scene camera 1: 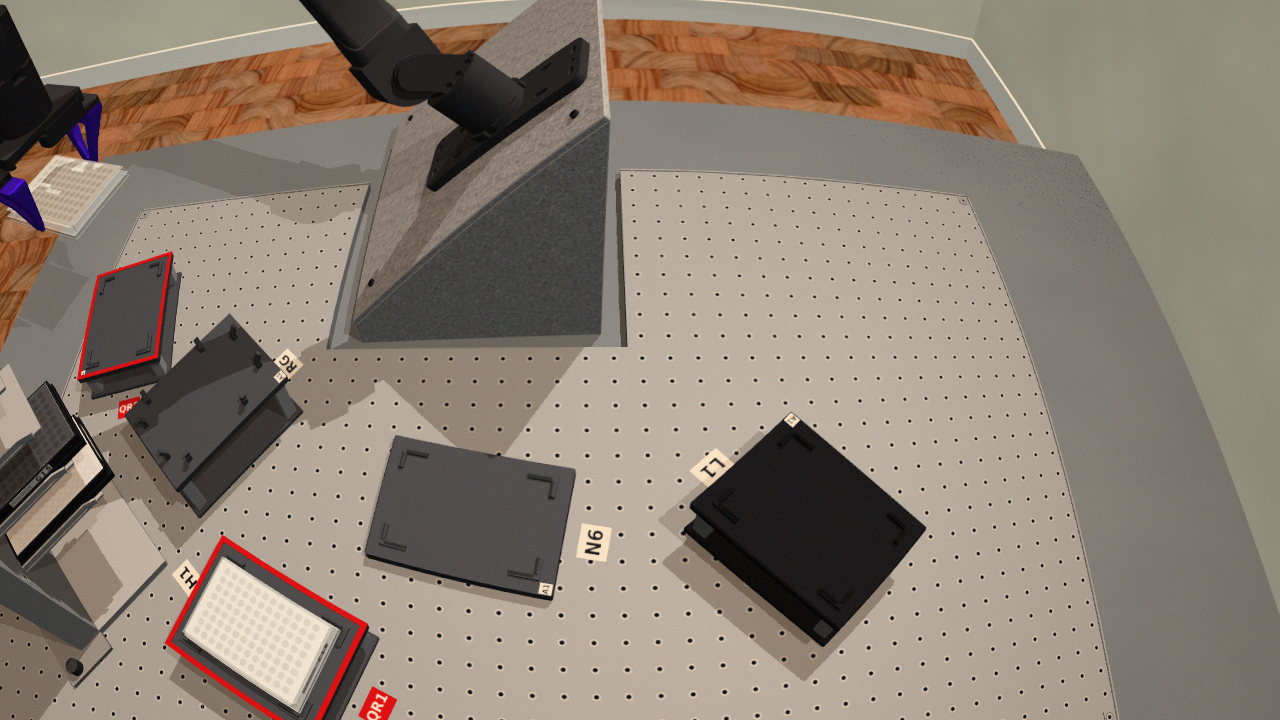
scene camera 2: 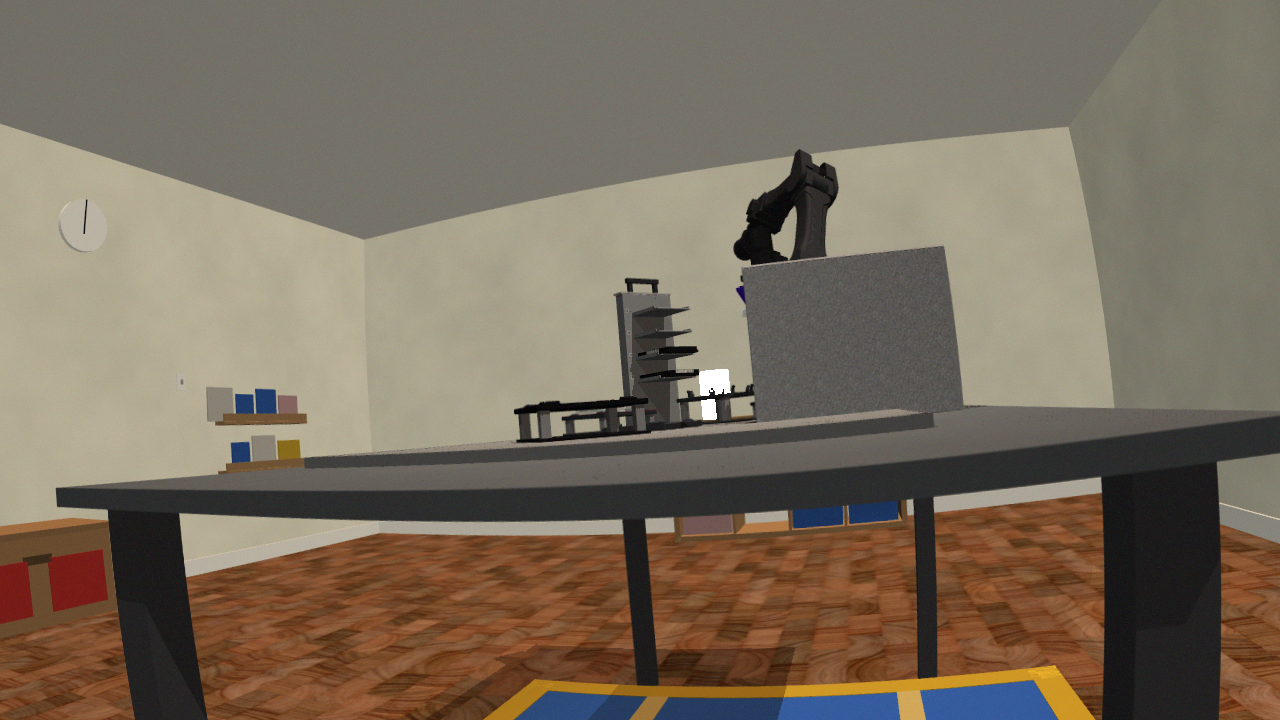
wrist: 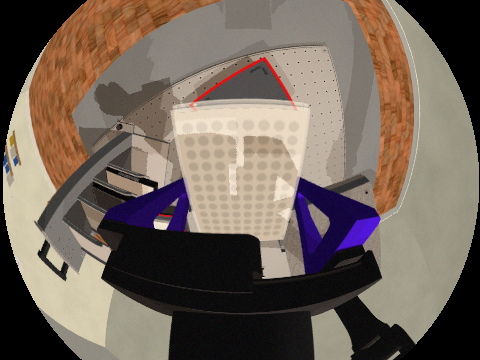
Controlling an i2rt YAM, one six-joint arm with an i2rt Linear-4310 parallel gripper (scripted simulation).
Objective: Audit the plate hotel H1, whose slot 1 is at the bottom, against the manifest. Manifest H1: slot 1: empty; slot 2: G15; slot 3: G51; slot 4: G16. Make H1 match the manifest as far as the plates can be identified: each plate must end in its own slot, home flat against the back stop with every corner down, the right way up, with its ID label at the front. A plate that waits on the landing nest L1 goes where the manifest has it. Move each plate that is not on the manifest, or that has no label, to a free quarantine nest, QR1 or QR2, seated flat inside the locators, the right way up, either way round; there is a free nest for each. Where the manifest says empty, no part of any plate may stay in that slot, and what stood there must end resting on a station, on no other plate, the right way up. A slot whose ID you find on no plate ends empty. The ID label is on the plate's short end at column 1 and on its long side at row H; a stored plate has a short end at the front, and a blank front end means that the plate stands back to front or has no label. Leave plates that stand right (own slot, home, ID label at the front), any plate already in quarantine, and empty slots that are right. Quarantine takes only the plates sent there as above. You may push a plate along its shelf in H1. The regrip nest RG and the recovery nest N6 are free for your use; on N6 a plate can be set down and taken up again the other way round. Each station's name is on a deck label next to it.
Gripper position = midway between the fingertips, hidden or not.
Observation:
I see my gripper [scene camera 1: 68,198], a white well plate [wrist: 241,159], a white well plate [scene camera 1: 273,642], a landing nest L1 [scene camera 1: 809,519], a recovery nest N6 [scene camera 1: 468,516], a regrip nest RG [scene camera 1: 196,406] and a quarantine nest QR2 [scene camera 1: 128,309].
My gripper shows as well in the wrist view [wrist: 241,182]. The quarantine nest QR2 also shows in the wrist view [wrist: 246,84].

